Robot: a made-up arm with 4 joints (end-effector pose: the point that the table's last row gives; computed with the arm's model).
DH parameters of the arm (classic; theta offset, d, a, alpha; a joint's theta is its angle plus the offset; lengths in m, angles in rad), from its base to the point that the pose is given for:
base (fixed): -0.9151 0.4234 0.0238 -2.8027
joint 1: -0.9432 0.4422 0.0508 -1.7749
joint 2: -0.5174 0 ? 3.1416
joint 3: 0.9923 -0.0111 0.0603 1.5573
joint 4: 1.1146 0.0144 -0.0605 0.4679
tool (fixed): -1.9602 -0.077 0 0
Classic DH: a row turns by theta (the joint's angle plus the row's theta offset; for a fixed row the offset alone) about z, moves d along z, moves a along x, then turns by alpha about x.
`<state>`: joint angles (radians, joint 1 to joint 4).
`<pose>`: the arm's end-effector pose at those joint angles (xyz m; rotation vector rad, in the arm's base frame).
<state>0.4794 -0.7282 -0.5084 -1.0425</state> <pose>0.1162 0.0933 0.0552 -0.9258 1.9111 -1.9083</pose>
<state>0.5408 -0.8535 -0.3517 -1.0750</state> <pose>0.1249 0.0897 0.0719 -1.1841 2.1690 -1.7312</pose>
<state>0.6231 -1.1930 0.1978 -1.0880</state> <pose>0.1648 0.0592 0.1066 1.6566 -2.3335 0.5921</pose>
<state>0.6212 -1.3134 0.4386 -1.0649</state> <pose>0.1846 0.0438 0.1088 1.7205 -2.2208 0.0991</pose>
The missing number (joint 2, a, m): -0.0412
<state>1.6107 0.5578 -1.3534 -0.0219</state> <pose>0.0852 0.0496 -0.0528 0.4180 0.1514 -2.3816</pose>
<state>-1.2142 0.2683 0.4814 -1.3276</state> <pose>0.0842 0.0415 -0.0101 -1.3158 -0.0793 -1.4257</pose>
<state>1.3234 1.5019 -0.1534 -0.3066</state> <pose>0.1157 0.0475 -0.0883 0.5673 0.3707 -2.3527</pose>
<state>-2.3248 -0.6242 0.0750 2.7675</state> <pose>0.2026 0.0180 -0.0202 1.0976 -2.0774 -1.2841</pose>
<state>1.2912 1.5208 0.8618 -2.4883</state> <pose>0.2054 0.0674 -0.1236 0.3873 -0.4685 1.6413</pose>
